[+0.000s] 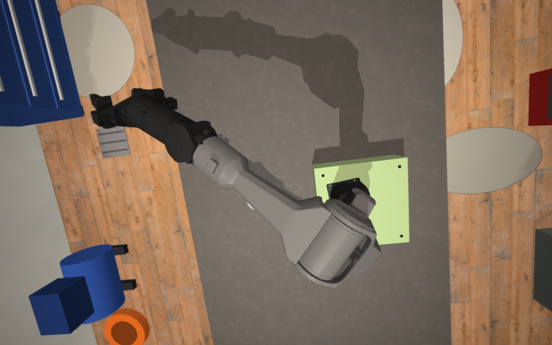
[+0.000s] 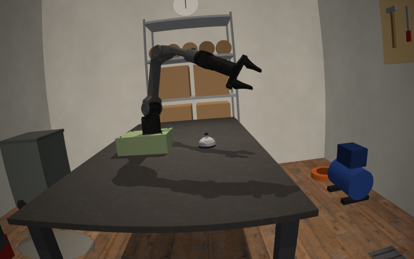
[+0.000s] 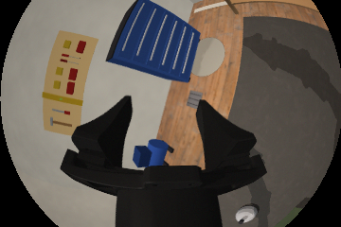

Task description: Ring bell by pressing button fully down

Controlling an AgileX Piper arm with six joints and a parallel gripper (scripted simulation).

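Now: hand 16 cm past the black button, 33 cm to the right of it and 26 cm above it. From my hand the other things lie so: bell: 16 cm behind, 33 cm to the left, 27 cm below.
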